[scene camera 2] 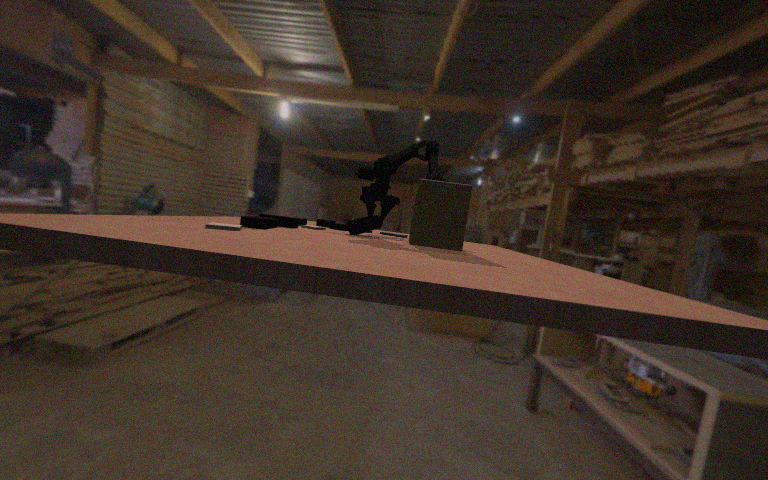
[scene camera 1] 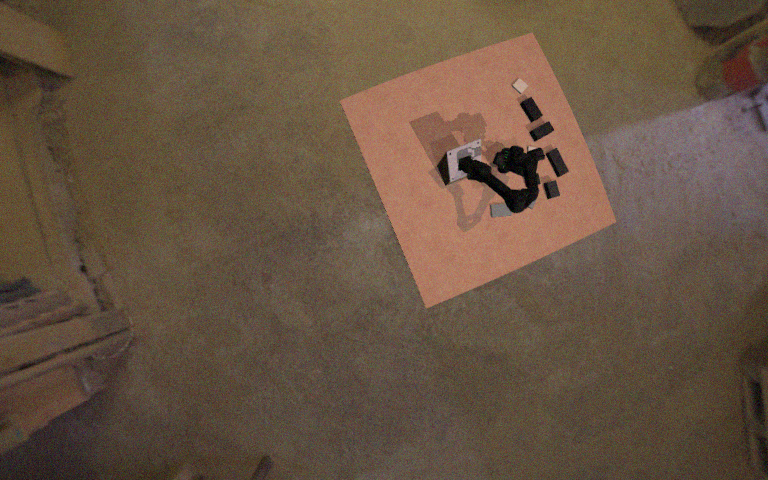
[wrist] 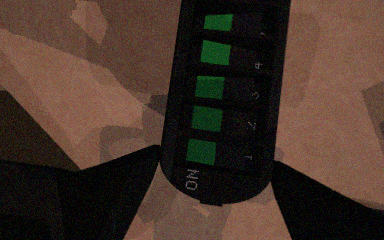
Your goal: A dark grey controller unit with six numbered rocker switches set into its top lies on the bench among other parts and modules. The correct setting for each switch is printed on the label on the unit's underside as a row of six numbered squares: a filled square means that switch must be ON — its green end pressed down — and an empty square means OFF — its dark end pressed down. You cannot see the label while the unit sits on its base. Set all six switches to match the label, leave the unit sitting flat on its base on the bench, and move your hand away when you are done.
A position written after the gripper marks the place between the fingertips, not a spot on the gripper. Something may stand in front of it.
In view: the gripper [scene camera 2: 375,220].
The gripper is seen too in the wrist view [wrist: 214,159].
